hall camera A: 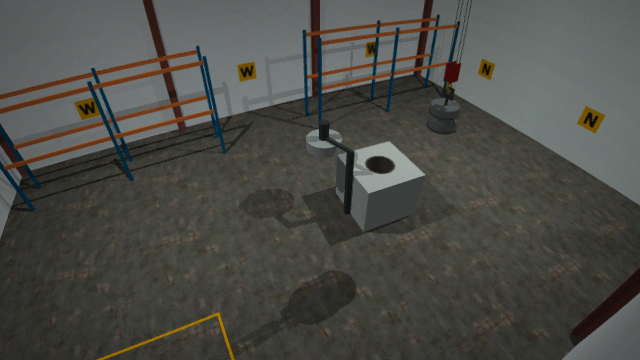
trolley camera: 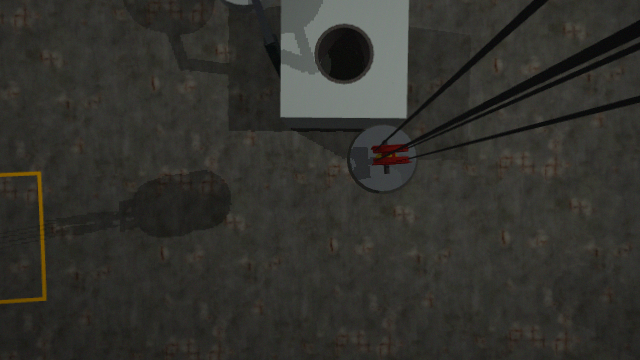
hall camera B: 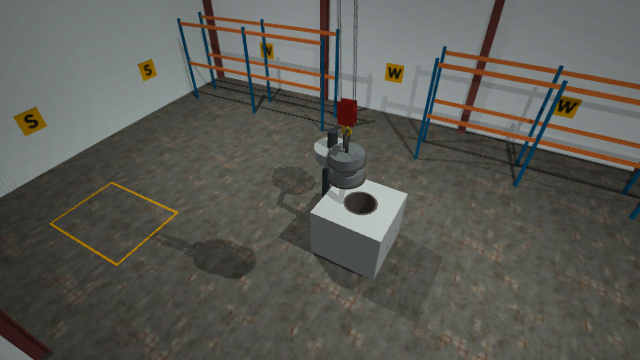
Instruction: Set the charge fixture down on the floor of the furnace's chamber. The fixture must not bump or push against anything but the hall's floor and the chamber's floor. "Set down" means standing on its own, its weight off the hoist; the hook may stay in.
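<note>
The charge fixture [hall camera A: 442,125] [hall camera B: 346,161] [trolley camera: 395,181], grey stacked round discs with an upright stem, hangs upright in the air from my hook [hall camera A: 449,90] [hall camera B: 348,132] [trolley camera: 384,156] under the red block. The hook is engaged on its stem. The furnace [hall camera A: 392,205] [hall camera B: 345,245] [trolley camera: 345,102] is a white block with a round chamber opening [hall camera A: 380,164] [hall camera B: 360,203] [trolley camera: 344,53] in its top. In the trolley view the fixture is below and right of the opening, just outside the furnace's lower edge. The chamber's floor is dark and cannot be made out.
The round lid [hall camera A: 315,144] [hall camera B: 321,151] is swung aside on an arm from a dark post [hall camera A: 348,185] beside the furnace. Blue and orange racks [hall camera A: 320,75] [hall camera B: 322,85] stand along the W wall. A yellow floor outline [hall camera A: 160,335] [hall camera B: 84,244] [trolley camera: 43,240] lies away from the furnace.
</note>
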